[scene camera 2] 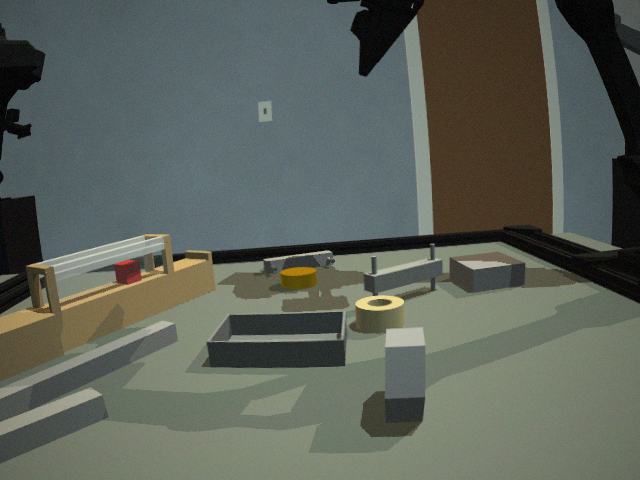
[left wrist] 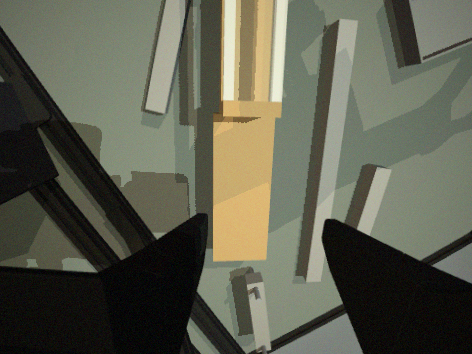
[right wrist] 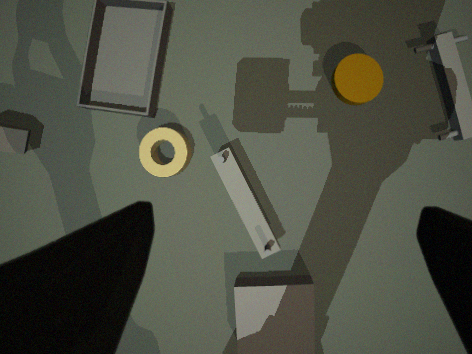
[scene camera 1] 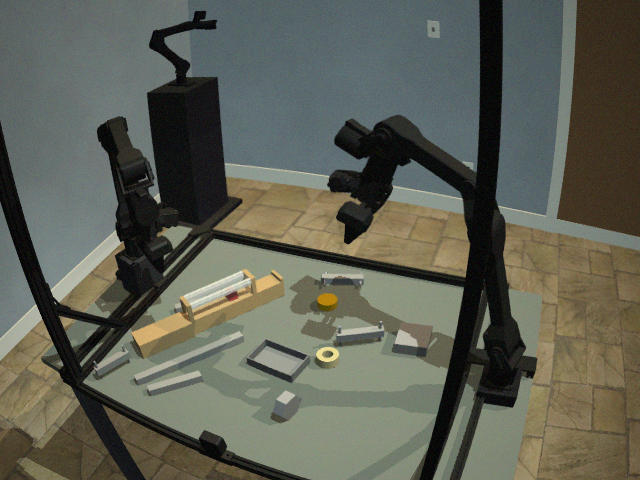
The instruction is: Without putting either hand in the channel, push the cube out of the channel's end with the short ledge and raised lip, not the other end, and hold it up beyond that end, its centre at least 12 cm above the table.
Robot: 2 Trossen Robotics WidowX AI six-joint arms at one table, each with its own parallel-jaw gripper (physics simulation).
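The red cube (scene camera 1: 232, 296) (scene camera 2: 128, 271) sits inside the channel under its pale rails, between the two wooden end frames, nearer the frame on the raised-lip side. The wooden channel (scene camera 1: 165, 330) (scene camera 2: 87, 322) (left wrist: 242, 190) has its short ledge with raised lip (scene camera 1: 277, 275) (scene camera 2: 198, 254) at its right end in both scene views. My left gripper (scene camera 1: 170, 233) (left wrist: 265, 226) is partly open and empty, high above the long-ledge end. My right gripper (scene camera 1: 342, 212) (right wrist: 288, 219) is open and empty, high above the table. The cube does not show in either wrist view.
A long grey bar (scene camera 1: 188, 357) (left wrist: 327, 150) and a shorter one (scene camera 1: 174, 383) lie beside the channel; another bar (left wrist: 160, 65) lies behind it. A tray (scene camera 1: 268, 369), yellow ring (right wrist: 146, 152), orange disc (scene camera 1: 327, 302), pegged bars (scene camera 1: 360, 333) (scene camera 1: 342, 279) (scene camera 1: 111, 362), box (scene camera 1: 412, 339) and block (scene camera 1: 285, 405) stand around.
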